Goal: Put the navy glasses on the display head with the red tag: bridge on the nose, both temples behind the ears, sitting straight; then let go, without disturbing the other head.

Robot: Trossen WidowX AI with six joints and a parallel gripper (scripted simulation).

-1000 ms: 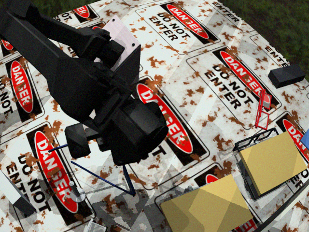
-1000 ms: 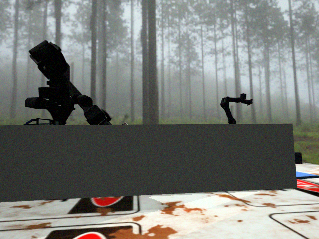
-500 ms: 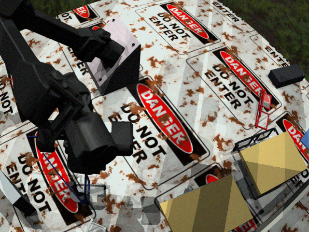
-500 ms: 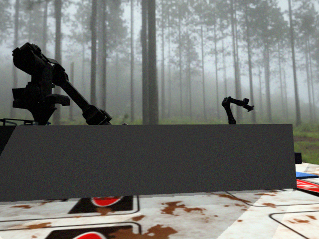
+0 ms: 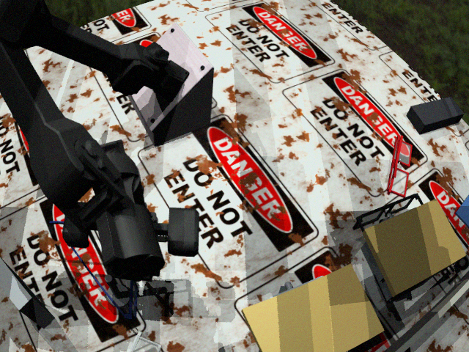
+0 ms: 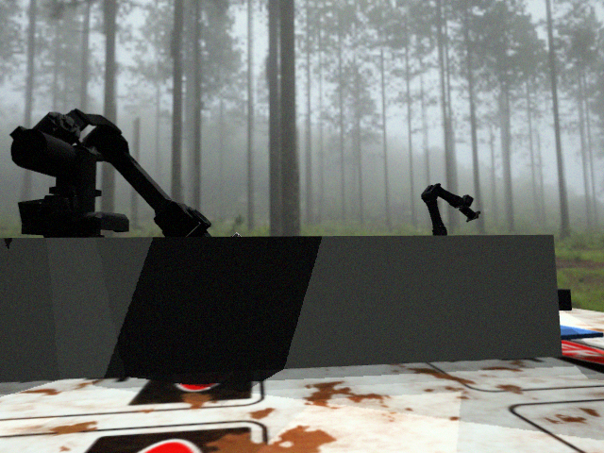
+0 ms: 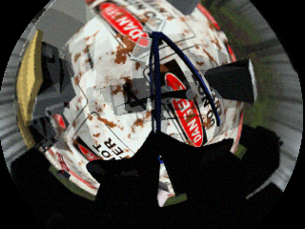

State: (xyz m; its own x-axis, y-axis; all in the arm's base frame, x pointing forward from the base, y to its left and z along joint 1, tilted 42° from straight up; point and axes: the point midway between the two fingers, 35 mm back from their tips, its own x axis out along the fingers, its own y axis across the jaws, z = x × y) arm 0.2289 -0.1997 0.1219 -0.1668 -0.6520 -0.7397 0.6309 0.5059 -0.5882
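Right now my gripper tip is 60 mm to the left of the metal peg, 40 mm above it and 20 mm short of it. Also, from my gripper tip: display head 230 mm ahead, 130 mm to the left, 10 mm below; then dark block 740 mm to the left, 120 mm ahead, 50 mm below; then blue tag 590 mm to the left, 340 mm ahead, 60 mm below.
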